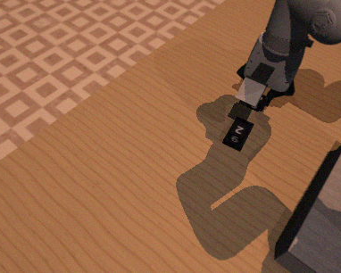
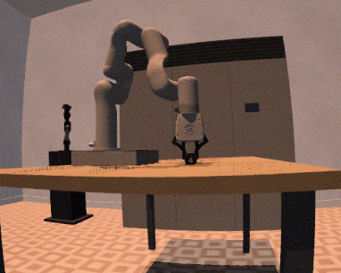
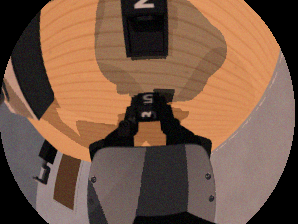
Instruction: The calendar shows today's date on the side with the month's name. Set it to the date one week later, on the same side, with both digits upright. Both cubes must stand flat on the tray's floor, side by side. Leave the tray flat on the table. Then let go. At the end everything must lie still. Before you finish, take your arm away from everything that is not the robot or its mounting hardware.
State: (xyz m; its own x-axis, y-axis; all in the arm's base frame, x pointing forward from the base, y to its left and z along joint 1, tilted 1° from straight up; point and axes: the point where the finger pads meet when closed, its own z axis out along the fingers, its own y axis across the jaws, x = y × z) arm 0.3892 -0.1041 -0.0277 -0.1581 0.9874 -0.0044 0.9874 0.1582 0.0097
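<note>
Right now my hand is 1 cm above the black cube. Also, from my hand: black digit cube (2 cm behind, 12 cm to the left).
</note>
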